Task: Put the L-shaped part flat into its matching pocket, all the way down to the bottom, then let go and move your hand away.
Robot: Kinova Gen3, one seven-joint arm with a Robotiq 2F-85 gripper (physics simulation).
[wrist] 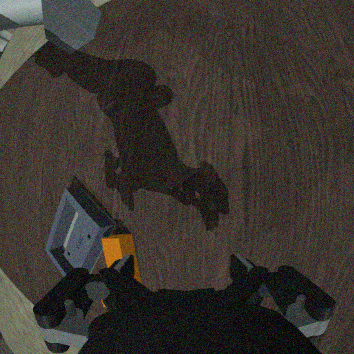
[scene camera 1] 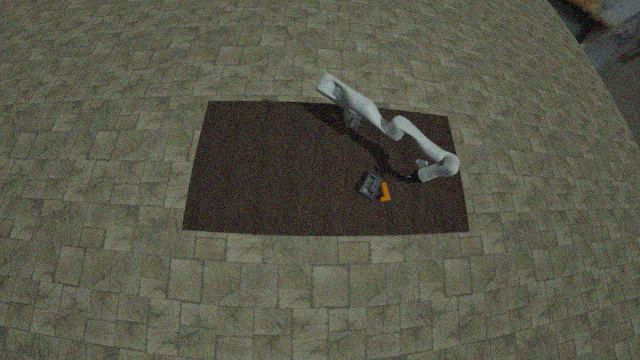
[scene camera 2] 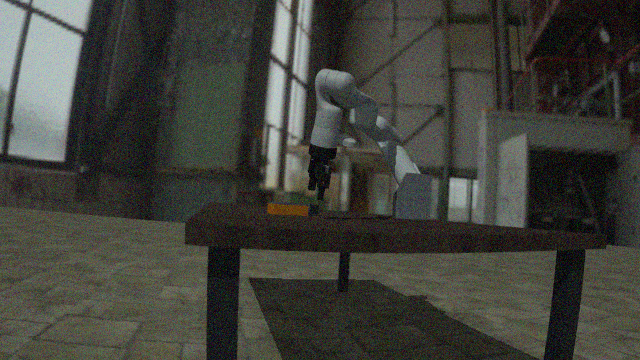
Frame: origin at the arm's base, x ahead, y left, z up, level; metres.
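Seen in the pictures: gripper, fingertip midpoint: (wrist: 182,265) (scene camera 1: 402,182) (scene camera 2: 314,195); arm's base at its link origin: (wrist: 50,5) (scene camera 2: 411,185).
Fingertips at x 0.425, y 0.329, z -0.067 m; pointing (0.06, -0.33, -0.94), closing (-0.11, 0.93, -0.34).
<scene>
Offsets run from my fingertips to a thing's top centre.
The orange L-shaped part {dx +0.065, dy -0.105, dz -0.032 m} (scene camera 1: 384,192) (scene camera 2: 287,209) (wrist: 114,246) lies flat on the table, close beside the blue-grey tray {dx +0.037, dy -0.190, dz -0.025 m} (scene camera 1: 364,182) (wrist: 58,220) and outside it. The tray holds the recessed pocket; a light strip and small dark marks show inside it. My gripper (scene camera 2: 316,194) (wrist: 182,265) is open and empty, pointing down a little above the table. In the wrist view, the part lies behind and around my left finger, which hides some of it, and the space between the fingertips shows bare wood. In the first scene view, the arm's wrist is to the right of the part.
The dark wooden table (scene camera 1: 250,175) (scene camera 2: 400,235) bears the arm's base (scene camera 2: 413,196) (wrist: 72,22), which stands toward the back edge. The arm's shadow (wrist: 140,130) crosses the wood between the base and the gripper. The table's right edge is near the arm's wrist in the first scene view.
</scene>
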